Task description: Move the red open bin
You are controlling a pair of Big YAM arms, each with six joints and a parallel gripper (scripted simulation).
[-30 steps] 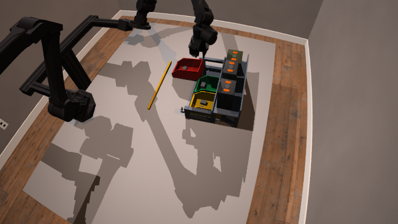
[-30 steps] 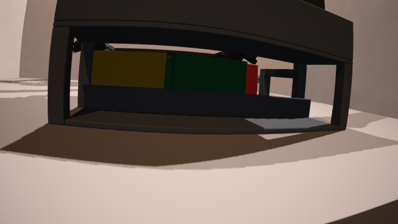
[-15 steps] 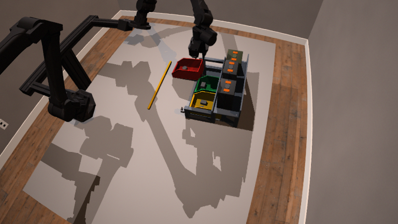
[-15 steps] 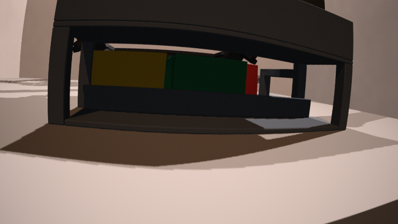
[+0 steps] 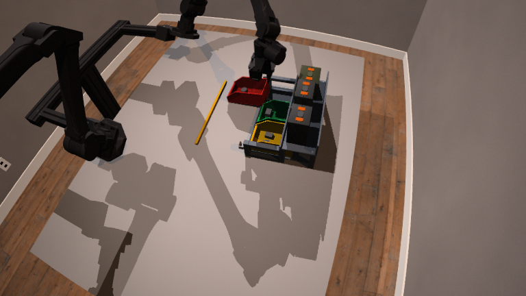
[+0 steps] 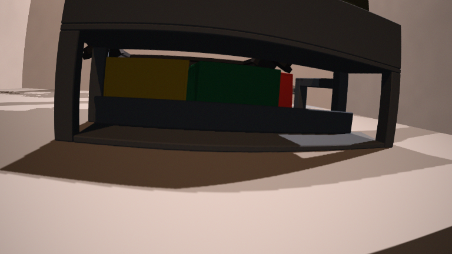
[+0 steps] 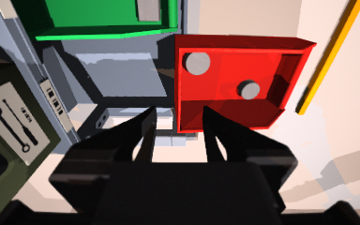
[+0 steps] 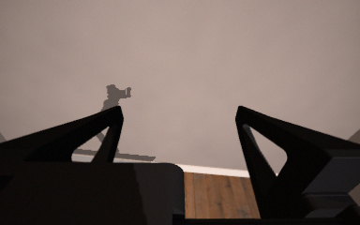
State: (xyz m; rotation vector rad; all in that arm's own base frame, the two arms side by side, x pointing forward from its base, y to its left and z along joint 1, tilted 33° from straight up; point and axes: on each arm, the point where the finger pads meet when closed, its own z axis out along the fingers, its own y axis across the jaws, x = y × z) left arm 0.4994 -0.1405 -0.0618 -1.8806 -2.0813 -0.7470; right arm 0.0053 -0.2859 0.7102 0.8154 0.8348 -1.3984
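Right now my left hand is 9 cm above the red open bin, 8 cm past it and 1 cm to the right of it. Round my left hand: grey shelf 12 cm ahead, 10 cm to the right, 7 cm below; then green bin 10 cm to the right, 9 cm below, 9 cm ahead.
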